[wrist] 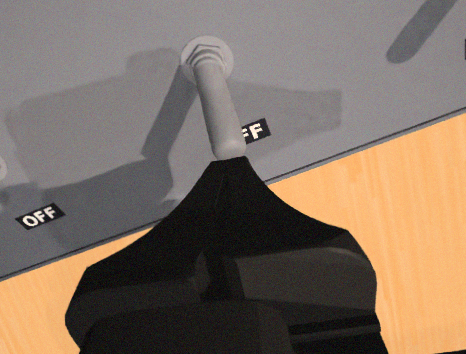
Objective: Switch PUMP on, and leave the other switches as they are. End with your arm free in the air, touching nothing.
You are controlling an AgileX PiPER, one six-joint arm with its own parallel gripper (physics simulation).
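A grey toggle lever (pixel 217 110) rises from a round collar with a hex nut on the panel and leans toward the panel's near edge. Its rounded tip lies beside a partly covered label (pixel 256 131) of which "FF" shows. My gripper (pixel 232 182) is shut, with its black fingertips together right at the lever's tip; whether they touch it I cannot tell. Nothing shows between the fingers. The name PUMP does not show in this view, so I cannot tell from it which switch this lever is.
The grey panel (pixel 300 45) ends at a slanting near edge, with a wooden table top (pixel 420 200) below it. Another OFF label (pixel 40 216) is at the lower left, with part of a pale round piece (pixel 2 168) at the left border. Shadows fall across the panel.
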